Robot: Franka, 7 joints.
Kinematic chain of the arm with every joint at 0, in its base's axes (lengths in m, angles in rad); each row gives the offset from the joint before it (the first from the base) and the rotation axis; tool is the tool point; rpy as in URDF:
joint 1: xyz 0 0 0.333 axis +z
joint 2: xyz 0 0 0 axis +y
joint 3: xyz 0 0 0.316 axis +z
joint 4: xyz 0.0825 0 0 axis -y
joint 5: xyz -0.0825 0 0.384 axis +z
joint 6: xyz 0 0 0 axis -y
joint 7: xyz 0.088 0 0 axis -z
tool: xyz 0 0 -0.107 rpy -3.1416 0 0
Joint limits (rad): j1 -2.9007..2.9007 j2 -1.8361..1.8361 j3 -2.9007..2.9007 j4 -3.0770..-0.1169 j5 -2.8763..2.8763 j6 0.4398..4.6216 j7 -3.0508..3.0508
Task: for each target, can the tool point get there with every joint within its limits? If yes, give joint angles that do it. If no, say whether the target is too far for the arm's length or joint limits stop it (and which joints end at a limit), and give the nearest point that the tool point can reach.
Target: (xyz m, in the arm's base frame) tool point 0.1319 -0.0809 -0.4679
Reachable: no: joint limits stop it (at a limit: joint 2) | nearest point 0.1521 -0.0933 -0.3503 | short by 0.120 m
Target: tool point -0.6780 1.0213 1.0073
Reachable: no: too far | nearest point -0.4157 0.6262 0.7465 | short by 0.541 m
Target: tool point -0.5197 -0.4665 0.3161
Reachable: yes | joints 1.4755 -1.1589 1.9813 -1.1796 0.1238 1.4865 2.2762
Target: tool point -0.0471 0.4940 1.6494
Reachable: no: too far | nearest point -0.0287 0.3012 1.1357 | short by 0.549 m
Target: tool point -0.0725 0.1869 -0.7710
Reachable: no: too far | nearest point -0.0856 0.2207 -0.3587 | short by 0.414 m
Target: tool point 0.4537 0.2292 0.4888
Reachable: yes | joints -0.0479 -0.0636 0.7368 -2.1383 -1.4376 1.4258 -0.3703
